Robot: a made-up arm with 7 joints. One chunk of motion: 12 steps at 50 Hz.
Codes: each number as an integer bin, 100 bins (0 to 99) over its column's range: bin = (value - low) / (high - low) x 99, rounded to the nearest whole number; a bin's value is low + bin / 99 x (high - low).
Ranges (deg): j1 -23..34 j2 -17..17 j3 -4..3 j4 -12..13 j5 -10..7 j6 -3..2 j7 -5..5
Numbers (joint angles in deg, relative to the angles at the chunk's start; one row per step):
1: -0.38 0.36 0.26 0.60 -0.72 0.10 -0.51
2: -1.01 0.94 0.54 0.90 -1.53 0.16 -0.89
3: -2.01 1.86 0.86 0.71 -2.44 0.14 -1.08
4: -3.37 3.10 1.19 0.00 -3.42 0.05 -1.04
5: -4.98 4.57 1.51 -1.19 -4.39 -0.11 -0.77
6: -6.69 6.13 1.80 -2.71 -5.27 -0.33 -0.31
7: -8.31 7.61 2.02 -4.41 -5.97 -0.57 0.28
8: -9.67 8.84 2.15 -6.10 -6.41 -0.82 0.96
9: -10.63 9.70 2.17 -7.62 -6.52 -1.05 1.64
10: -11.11 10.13 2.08 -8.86 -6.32 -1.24 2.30
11: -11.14 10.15 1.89 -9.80 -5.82 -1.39 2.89
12: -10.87 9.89 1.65 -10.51 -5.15 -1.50 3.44
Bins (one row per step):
1: 39 51 60 50 54 61 44
2: 38 52 64 51 49 63 41
3: 36 55 69 50 44 62 39
4: 34 59 73 48 38 60 39
5: 31 63 78 43 33 57 42
6: 28 67 82 37 28 53 46
7: 26 72 85 30 23 48 52
8: 23 75 87 23 21 43 59
9: 21 78 87 17 20 39 66
10: 21 79 86 12 21 35 72
11: 21 79 83 9 24 32 78
12: 21 78 80 6 28 30 84

